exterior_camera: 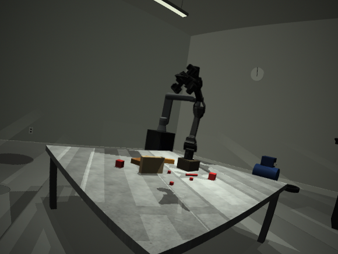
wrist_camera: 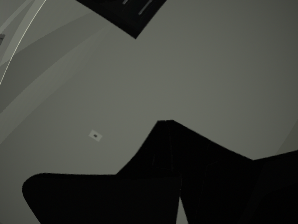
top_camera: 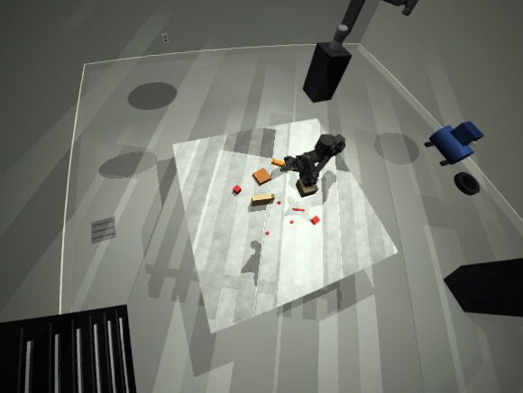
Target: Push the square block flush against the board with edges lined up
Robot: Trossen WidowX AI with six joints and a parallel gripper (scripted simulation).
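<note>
Right now the tan board is 520 mm below my gripper tip, 100 mm to the right of it and 30 mm behind it. Also, from my gripper tip: square block (550 mm below, 290 mm to the right, 110 mm behind); then long orange bar (550 mm below, 320 mm to the right, 320 mm behind); then red stick (560 mm below, 250 mm behind, 40 mm to the left).
</note>
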